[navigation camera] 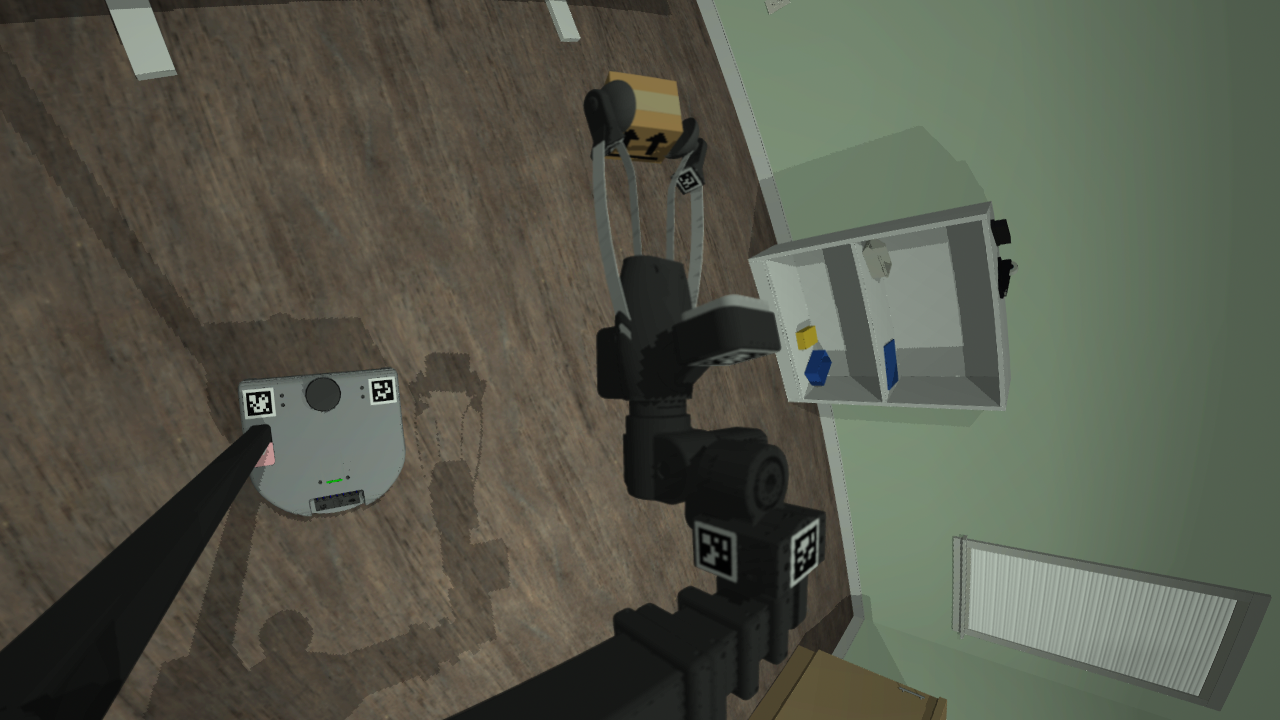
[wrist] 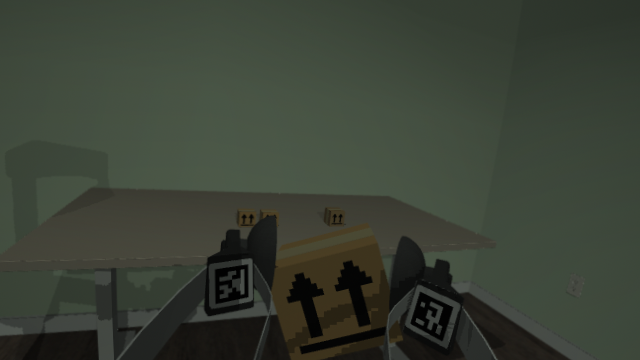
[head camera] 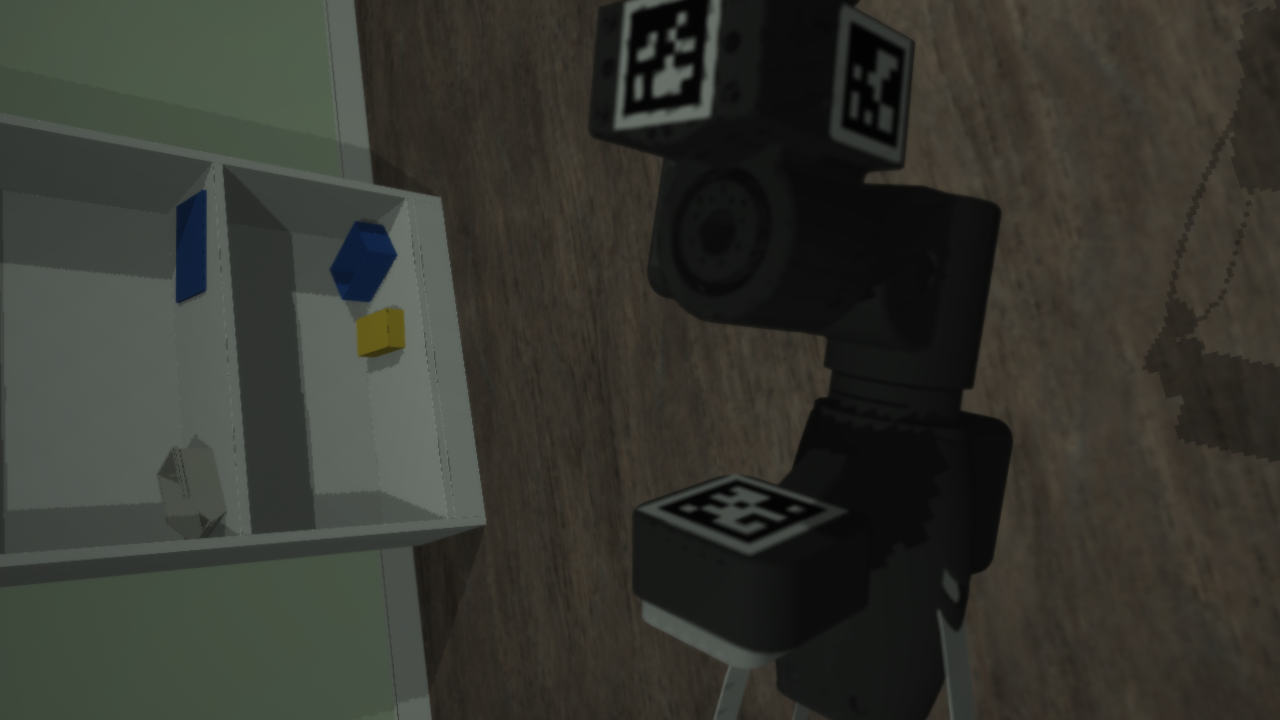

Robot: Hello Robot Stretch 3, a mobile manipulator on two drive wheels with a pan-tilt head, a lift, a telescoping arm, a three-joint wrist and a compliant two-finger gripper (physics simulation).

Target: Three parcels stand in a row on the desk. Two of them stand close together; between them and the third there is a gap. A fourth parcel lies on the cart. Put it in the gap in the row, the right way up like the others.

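Frame: origin at the robot's base, x ahead, y right, z down, level; millimetres.
Seen in the pictures: gripper, fingertip midpoint: [navigation camera: 649, 102] [wrist: 335, 251]; robot's base, link origin: [navigation camera: 322, 392].
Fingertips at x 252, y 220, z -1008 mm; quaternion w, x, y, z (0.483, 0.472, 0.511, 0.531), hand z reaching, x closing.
Observation:
Pixels of each thing's top centre, then the offset from my fingertips to it. Level surfaces: height alone.
- tan parcel, top centre: [wrist: 342, 225] [navigation camera: 666, 100] dy +2, dx -6, dz -18 mm
- desk, surface height: dz +287 mm
- left parcel, top centre: [wrist: 246, 210] dy -234, dx +885, dz +237 mm
- middle parcel, top centre: [wrist: 269, 211] dy -159, dx +909, dz +237 mm
- right parcel, top centre: [wrist: 335, 209] dy +75, dx +1005, dz +229 mm
My gripper [navigation camera: 651, 123] [wrist: 335, 251] is shut on a tan parcel [navigation camera: 657, 96] [wrist: 325, 295], with one finger on each side. The parcel's two black arrows point up, leaning a little to the left in the wrist view. Ahead in the wrist view stands the desk [wrist: 150, 225]. On it, beyond the held parcel, are a left parcel [wrist: 247, 218], a middle parcel [wrist: 269, 215] close beside it, partly hidden by the left fingertip, and a right parcel [wrist: 335, 217] past a gap. All three show arrows pointing up. The cart does not show. The gripper's fingertips are outside the head view.
A white shelf unit [head camera: 462, 358] [navigation camera: 939, 217] holding blue, yellow and grey items stands against the green wall beside the arm. The round-fronted robot base [navigation camera: 358, 447] is on the wood floor. A brown cabinet-like piece [navigation camera: 850, 689] shows at the bottom of the navigation view.

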